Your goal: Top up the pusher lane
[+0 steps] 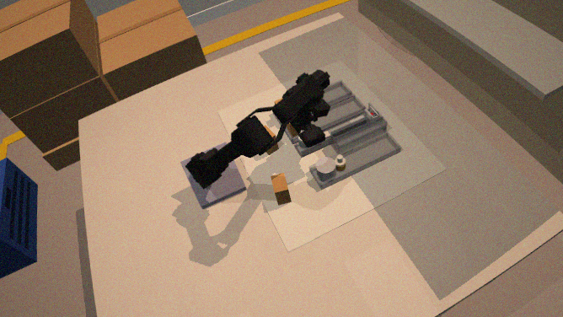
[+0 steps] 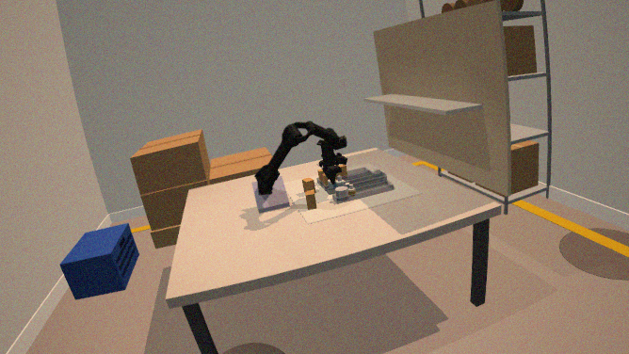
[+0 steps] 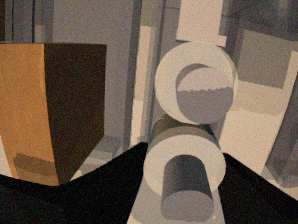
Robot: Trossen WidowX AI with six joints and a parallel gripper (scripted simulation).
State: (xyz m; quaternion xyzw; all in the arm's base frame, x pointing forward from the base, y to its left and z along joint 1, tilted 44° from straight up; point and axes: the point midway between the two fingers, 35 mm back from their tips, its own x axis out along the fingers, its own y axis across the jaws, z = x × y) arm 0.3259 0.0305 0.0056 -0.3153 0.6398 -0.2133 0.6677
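My gripper tip is 12 cm to the left of the wide grey round jar, 2 cm short of it and 2 cm above it. From my gripper tip the other things lie so: pale pusher plate: 15 cm ahead, 1 cm to the right; grey lane rack: 15 cm ahead, 3 cm below, 1 cm to the right; small jar: 12 cm to the right, 7 cm ahead, 1 cm below.
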